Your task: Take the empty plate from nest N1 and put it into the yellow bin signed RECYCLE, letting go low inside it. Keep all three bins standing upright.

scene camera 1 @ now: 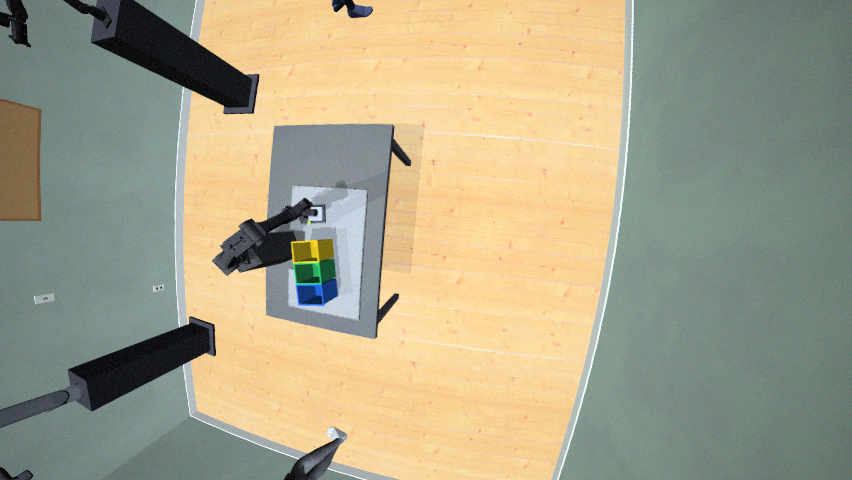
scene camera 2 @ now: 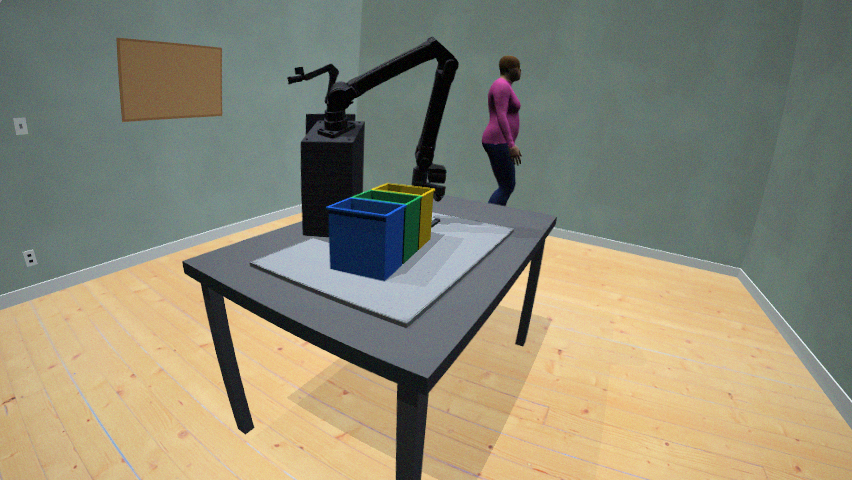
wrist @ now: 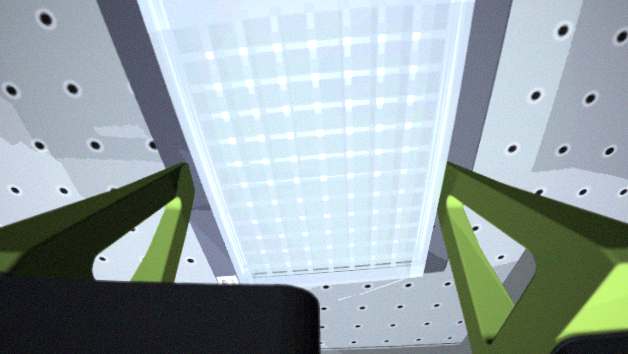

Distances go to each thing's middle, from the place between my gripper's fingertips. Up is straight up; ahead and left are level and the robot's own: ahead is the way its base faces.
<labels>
Now: the clear gridded plate (wrist: 321, 141) 10 mm ahead of my hand and 10 mm above it. The rest, counted from my hand: yellow bin (scene camera 2: 426, 203) 220 mm to the right, 90 mm ahead, 80 mm above; green bin (scene camera 2: 412, 212) 350 mm to the right, 110 mm ahead, 80 mm above; blue bin (scene camera 2: 365, 236) 480 mm to the right, 140 mm ahead, 80 mm above.
</labels>
